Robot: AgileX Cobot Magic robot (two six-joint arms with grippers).
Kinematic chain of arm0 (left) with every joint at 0, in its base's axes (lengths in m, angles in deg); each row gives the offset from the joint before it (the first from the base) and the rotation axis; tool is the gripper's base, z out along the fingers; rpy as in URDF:
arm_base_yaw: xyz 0 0 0.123 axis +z
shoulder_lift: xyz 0 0 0 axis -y
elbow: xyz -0.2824 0 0.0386 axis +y
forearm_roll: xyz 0.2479 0 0.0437 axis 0.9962 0 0.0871
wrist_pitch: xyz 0 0 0 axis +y
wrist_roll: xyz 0.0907 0 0.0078 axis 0.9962 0 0.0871
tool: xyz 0 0 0 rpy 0 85 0
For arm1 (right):
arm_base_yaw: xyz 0 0 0.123 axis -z
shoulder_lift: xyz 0 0 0 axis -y
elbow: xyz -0.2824 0 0.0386 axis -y
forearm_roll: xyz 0.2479 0 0.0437 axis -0.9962 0 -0.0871
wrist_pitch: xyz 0 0 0 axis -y
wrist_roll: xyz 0.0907 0 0.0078 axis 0.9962 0 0.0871
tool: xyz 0 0 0 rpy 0 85 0
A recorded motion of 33 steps. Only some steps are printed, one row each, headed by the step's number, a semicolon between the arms.
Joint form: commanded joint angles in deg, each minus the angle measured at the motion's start. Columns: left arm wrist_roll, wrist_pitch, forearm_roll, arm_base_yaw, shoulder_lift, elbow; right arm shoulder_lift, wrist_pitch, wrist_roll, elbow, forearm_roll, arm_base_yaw.
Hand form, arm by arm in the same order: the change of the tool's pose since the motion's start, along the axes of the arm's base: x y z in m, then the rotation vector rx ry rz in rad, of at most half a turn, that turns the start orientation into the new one. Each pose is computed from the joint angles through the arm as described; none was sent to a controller.
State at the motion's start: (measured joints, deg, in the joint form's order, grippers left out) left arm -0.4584 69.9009 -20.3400 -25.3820 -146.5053 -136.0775; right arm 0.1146 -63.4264 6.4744 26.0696 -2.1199 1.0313
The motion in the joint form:
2: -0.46 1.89 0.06 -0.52 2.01 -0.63; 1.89 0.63 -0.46 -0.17 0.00 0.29
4: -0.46 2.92 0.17 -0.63 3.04 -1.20; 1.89 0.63 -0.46 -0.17 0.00 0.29
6: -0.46 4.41 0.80 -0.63 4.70 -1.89; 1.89 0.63 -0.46 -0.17 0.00 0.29
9: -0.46 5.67 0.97 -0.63 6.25 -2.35; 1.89 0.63 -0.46 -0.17 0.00 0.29
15: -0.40 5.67 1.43 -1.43 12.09 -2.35; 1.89 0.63 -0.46 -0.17 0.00 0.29
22: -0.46 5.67 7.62 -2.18 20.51 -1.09; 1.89 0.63 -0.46 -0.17 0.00 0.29
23: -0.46 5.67 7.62 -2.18 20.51 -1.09; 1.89 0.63 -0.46 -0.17 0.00 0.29
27: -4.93 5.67 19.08 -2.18 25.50 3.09; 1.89 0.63 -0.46 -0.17 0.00 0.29
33: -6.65 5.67 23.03 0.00 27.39 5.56; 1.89 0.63 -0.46 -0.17 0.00 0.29
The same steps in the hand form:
2: -0.0058 -0.0028 0.0209 -0.0071 -0.0105 -0.0133; -0.0037 0.0001 -0.0001 -0.0075 -0.0411 -0.0013
4: -0.0082 -0.0028 0.0326 -0.0104 -0.0211 -0.0215; -0.0037 0.0001 -0.0001 -0.0075 -0.0411 -0.0013
6: -0.0114 -0.0005 0.0502 -0.0077 -0.0408 -0.0305; -0.0037 0.0001 -0.0001 -0.0075 -0.0411 -0.0013
9: -0.0151 0.0014 0.0658 -0.0110 -0.0551 -0.0377; -0.0037 0.0001 -0.0001 -0.0075 -0.0411 -0.0013
15: -0.0302 0.0017 0.1178 -0.0476 -0.1510 -0.0512; -0.0037 0.0001 -0.0001 -0.0075 -0.0411 -0.0013
22: -0.0535 0.0167 0.1814 -0.0061 -0.3090 -0.0463; -0.0037 0.0001 -0.0001 -0.0075 -0.0411 -0.0013
23: -0.0535 0.0167 0.1814 -0.0061 -0.3090 -0.0463; -0.0037 0.0001 -0.0001 -0.0075 -0.0411 -0.0013
27: -0.0616 0.0406 0.1997 0.1459 -0.3797 0.0558; -0.0037 0.0001 -0.0001 -0.0075 -0.0411 -0.0013
33: -0.0577 0.0649 0.2027 0.2105 -0.3889 0.1298; -0.0037 0.0001 -0.0001 -0.0075 -0.0411 -0.0013

